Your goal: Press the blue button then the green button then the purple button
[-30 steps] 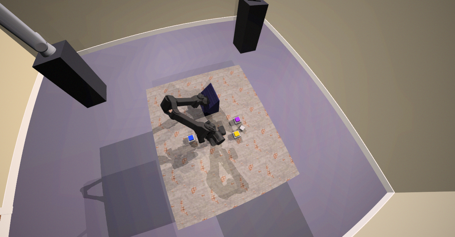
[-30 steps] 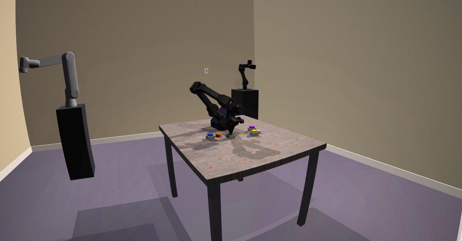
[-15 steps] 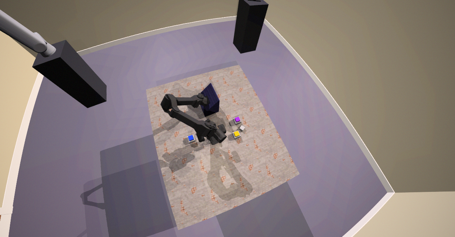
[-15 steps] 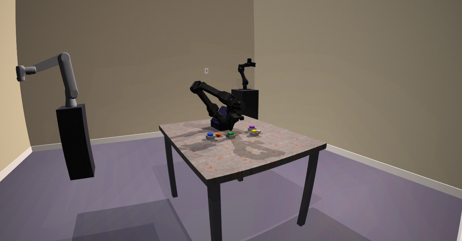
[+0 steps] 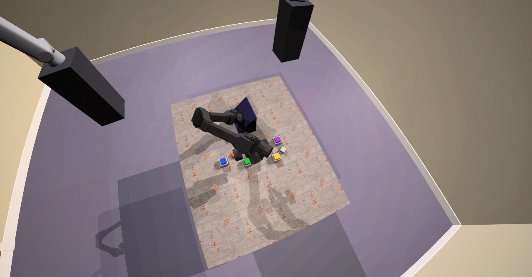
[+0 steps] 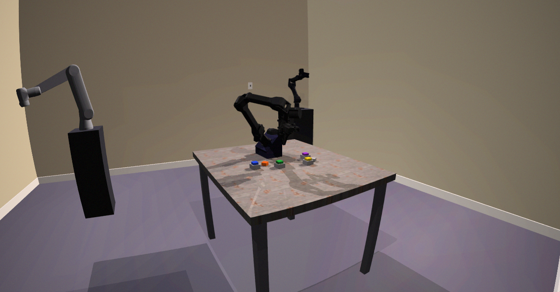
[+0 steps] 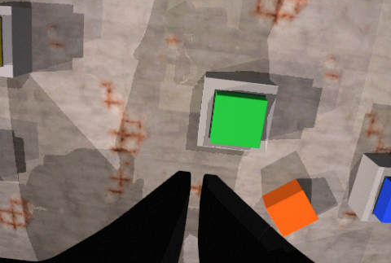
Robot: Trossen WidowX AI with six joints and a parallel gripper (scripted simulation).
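Right now the purple button is 210 mm to the left of my gripper tip, 100 mm below it and 70 mm behind it. The rest, counted from my gripper tip: green button: 100 mm below, 30 mm to the right, 10 mm behind; then orange block: 120 mm below, 80 mm to the right, 80 mm behind; then yellow button: 150 mm to the left, 100 mm below, 30 mm ahead.
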